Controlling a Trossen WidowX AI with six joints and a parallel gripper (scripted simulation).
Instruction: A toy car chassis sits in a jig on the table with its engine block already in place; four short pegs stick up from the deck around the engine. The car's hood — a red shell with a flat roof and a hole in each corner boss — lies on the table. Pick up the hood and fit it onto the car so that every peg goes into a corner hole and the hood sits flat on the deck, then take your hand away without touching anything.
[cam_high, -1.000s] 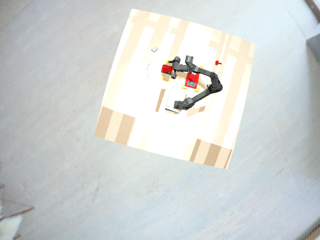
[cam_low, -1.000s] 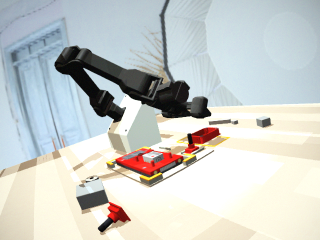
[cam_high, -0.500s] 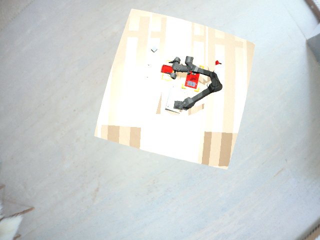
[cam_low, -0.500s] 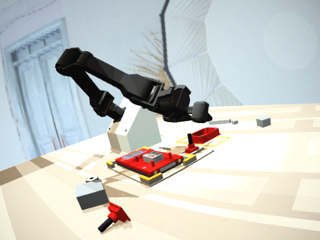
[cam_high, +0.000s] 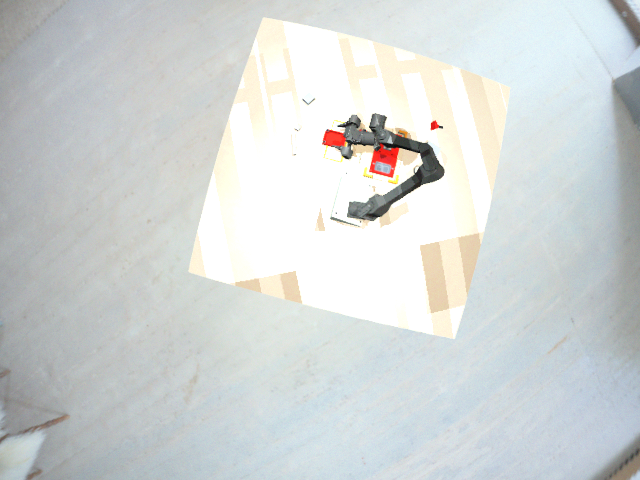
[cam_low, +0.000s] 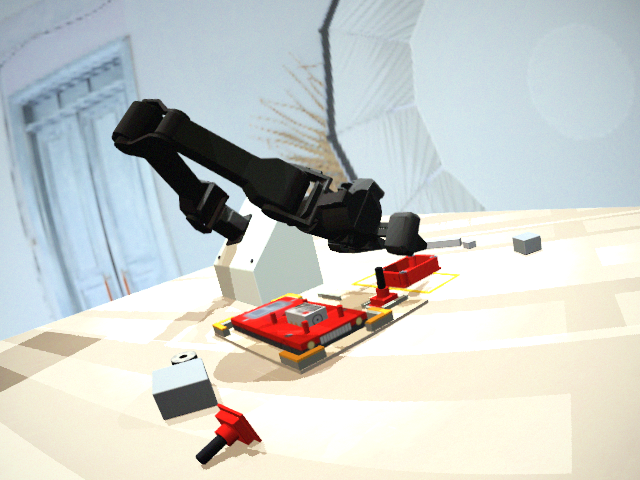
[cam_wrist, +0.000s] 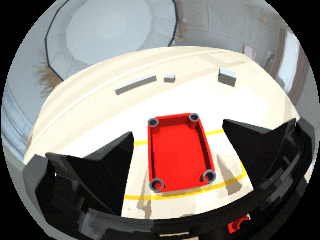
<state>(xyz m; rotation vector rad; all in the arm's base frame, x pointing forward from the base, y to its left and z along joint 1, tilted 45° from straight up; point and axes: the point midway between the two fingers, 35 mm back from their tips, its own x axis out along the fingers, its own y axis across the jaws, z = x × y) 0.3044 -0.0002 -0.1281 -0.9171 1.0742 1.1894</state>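
Right now my gripper tip is 40 mm above the red hood. The rest, counted from my gripper tip: grey engine block (10 mm ahead, 240 mm to the right, 30 mm below).
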